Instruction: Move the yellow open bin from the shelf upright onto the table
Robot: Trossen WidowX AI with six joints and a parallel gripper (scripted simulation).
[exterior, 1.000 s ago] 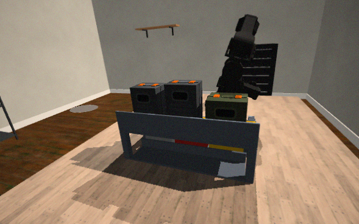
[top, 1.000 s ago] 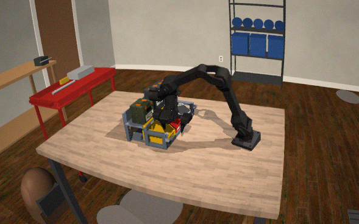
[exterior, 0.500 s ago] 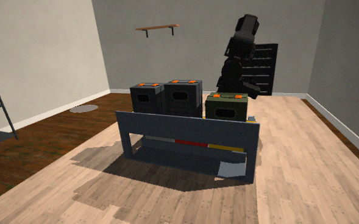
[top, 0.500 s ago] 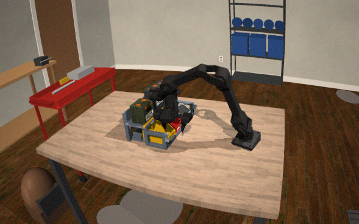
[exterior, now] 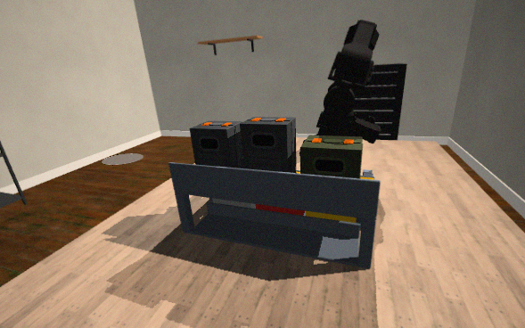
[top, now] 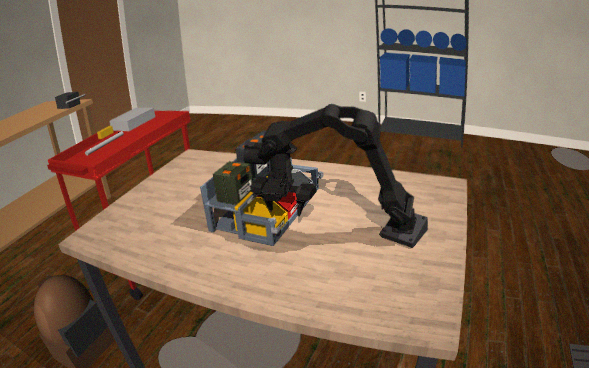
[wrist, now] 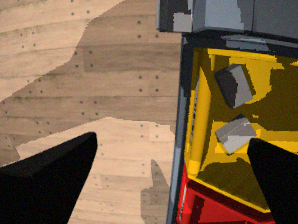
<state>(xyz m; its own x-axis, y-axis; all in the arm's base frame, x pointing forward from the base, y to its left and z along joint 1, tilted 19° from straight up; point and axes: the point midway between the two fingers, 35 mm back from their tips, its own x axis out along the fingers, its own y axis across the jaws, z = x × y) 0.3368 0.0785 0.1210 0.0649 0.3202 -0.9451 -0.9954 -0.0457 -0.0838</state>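
The yellow open bin is 8 cm ahead of my hand, 6 cm below it and 1 cm to the left of it. The rest, counted from my hand: green case (17 cm ahead, 5 cm above, 1 cm to the left); then red bin (10 cm to the right, 9 cm ahead, 6 cm below).
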